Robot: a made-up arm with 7 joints. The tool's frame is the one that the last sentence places. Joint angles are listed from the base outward.
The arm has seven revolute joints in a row. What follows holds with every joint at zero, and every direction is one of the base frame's. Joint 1 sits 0.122 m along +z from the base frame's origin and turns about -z. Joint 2 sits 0.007 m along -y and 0.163 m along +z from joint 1 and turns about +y. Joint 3 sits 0.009 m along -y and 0.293 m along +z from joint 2 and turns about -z. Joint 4 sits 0.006 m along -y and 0.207 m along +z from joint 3 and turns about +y. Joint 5 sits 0.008 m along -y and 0.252 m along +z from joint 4 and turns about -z. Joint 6 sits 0.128 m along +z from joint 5 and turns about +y. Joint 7 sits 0.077 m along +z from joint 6 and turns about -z. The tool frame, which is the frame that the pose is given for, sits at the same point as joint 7; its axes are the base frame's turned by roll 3.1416, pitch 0 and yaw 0 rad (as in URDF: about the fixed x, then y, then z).
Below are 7 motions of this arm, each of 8 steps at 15 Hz.
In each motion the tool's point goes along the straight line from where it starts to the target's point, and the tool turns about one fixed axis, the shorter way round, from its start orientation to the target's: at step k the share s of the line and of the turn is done. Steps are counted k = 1, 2, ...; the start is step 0. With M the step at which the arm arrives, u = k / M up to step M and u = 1 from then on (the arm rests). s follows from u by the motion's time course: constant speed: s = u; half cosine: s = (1 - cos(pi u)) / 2; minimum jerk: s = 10 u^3 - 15 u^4 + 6 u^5.
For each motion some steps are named. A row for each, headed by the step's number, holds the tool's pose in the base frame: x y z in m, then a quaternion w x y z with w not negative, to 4 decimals.
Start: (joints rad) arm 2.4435 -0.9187 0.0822 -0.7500 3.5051 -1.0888 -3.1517
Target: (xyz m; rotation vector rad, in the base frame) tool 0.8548 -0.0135 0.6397 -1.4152 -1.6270 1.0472
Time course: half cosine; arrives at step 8
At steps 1, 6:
1: 0.6144 0.5313 0.6105 0.2102 0.2299 -0.9032 0.2951
6: 0.8182 0.0694 0.6353 0.3565 -0.4443 -0.7128 0.4093

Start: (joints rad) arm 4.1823 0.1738 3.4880 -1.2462 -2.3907 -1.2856 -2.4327
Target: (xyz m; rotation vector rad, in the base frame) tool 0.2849 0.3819 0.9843 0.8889 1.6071 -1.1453
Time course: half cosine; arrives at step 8
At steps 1, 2, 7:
1: -0.1551 0.4477 0.8947 0.3552 -0.3617 0.8398 -0.1944
2: -0.1055 0.4403 0.9048 0.3826 -0.2833 0.8472 -0.2360
7: 0.2675 0.3845 0.9808 0.4708 0.3355 0.6729 -0.4616

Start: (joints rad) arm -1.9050 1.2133 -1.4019 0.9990 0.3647 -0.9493 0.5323
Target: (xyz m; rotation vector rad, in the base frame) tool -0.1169 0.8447 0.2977 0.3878 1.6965 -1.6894
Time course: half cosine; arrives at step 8
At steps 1, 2, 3, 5, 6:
1: -0.5183 0.6135 0.5058 0.3073 0.2150 0.8588 -0.3489
2: -0.4731 0.6395 0.4824 0.3144 0.2090 0.8415 -0.3864
3: -0.4054 0.6785 0.4473 0.3241 0.1993 0.8127 -0.4412
5: -0.2457 0.7705 0.3645 0.3418 0.1735 0.7321 -0.5631
6: -0.1780 0.8095 0.3294 0.3470 0.1613 0.6929 -0.6111

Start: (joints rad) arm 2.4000 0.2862 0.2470 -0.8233 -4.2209 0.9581 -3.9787
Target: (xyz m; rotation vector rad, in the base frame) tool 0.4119 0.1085 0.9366 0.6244 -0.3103 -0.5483
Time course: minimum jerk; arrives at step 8
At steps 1, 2, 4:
1: 0.0835 0.0754 1.1131 0.5819 0.7954 -0.1688 -0.0161
2: 0.1127 0.0783 1.0974 0.6229 0.7625 -0.1701 -0.0402
4: 0.2450 0.0917 1.0263 0.7810 0.5832 -0.1685 -0.1464

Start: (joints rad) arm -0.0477 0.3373 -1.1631 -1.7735 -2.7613 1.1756 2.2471
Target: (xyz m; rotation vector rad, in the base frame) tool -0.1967 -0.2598 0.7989 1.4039 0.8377 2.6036
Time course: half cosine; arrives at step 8
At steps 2, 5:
2: -0.0472 -0.3528 0.6912 0.1696 -0.3807 -0.0111 -0.9090
5: -0.1426 -0.2934 0.7599 0.0407 -0.4350 -0.1800 -0.8813

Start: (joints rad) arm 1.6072 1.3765 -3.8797 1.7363 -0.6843 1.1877 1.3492
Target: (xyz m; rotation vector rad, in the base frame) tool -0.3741 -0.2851 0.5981 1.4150 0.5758 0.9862
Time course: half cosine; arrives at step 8
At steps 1, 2, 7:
1: -0.3178 -0.3066 0.6225 0.7552 0.5507 0.1556 0.3197
2: -0.3242 -0.3042 0.6198 0.7409 0.5591 0.1666 0.3327
7: -0.3719 -0.2860 0.5991 0.6205 0.6120 0.2463 0.4240

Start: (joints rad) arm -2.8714 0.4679 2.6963 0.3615 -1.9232 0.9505 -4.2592
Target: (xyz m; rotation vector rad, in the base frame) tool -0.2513 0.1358 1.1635 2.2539 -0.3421 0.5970
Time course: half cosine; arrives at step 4
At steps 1, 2, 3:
1: -0.2750 0.1854 1.1408 0.4736 0.8459 -0.0049 0.2451
2: -0.2652 0.1649 1.1502 0.4373 0.8644 -0.0586 0.2413
3: -0.2554 0.1443 1.1596 0.3989 0.8789 -0.1121 0.2364

